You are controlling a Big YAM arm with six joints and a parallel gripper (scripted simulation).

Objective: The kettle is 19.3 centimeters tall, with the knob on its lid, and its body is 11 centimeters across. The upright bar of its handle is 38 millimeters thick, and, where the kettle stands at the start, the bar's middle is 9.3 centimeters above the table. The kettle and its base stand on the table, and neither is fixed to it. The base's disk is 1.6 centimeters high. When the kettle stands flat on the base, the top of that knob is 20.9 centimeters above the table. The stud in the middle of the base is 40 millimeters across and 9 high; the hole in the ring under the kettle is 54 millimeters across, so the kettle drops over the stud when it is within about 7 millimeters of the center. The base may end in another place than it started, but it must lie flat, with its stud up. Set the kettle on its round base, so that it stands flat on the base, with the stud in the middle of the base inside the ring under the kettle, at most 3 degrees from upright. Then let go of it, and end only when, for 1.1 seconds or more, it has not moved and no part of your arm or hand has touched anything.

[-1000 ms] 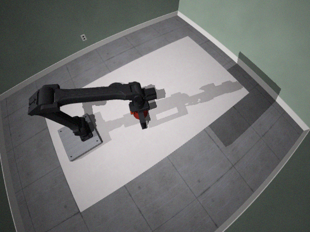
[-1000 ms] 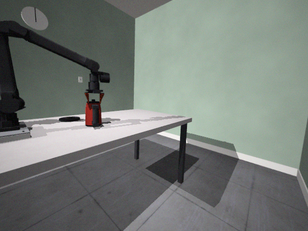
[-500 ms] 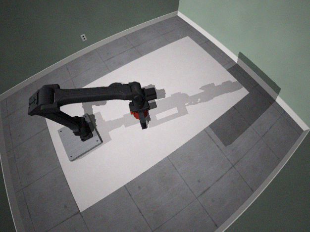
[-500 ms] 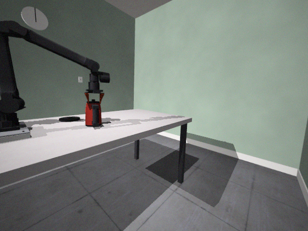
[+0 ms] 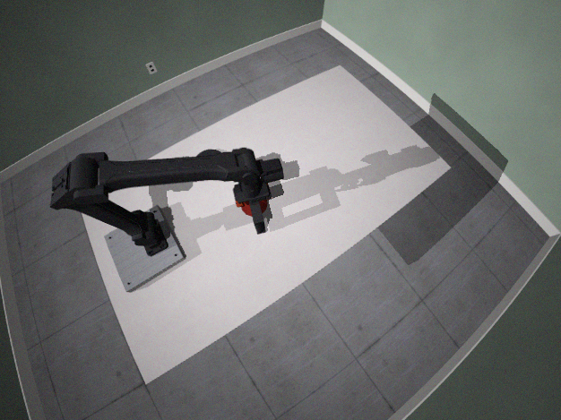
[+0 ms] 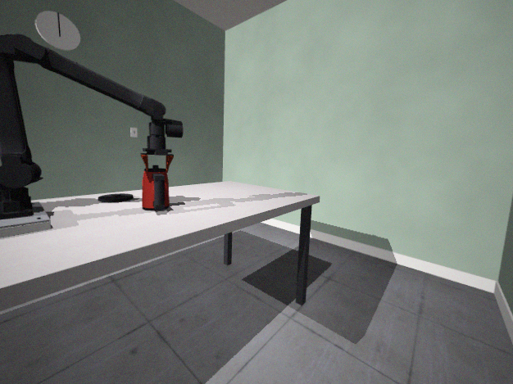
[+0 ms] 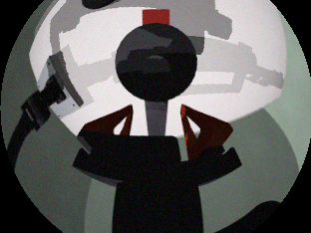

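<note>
The red kettle is 1 cm ahead of my hand, 3 cm to the left of it and 8 cm below it. Round my hand: black round base 7 cm behind, 34 cm to the left, 16 cm below.
</note>
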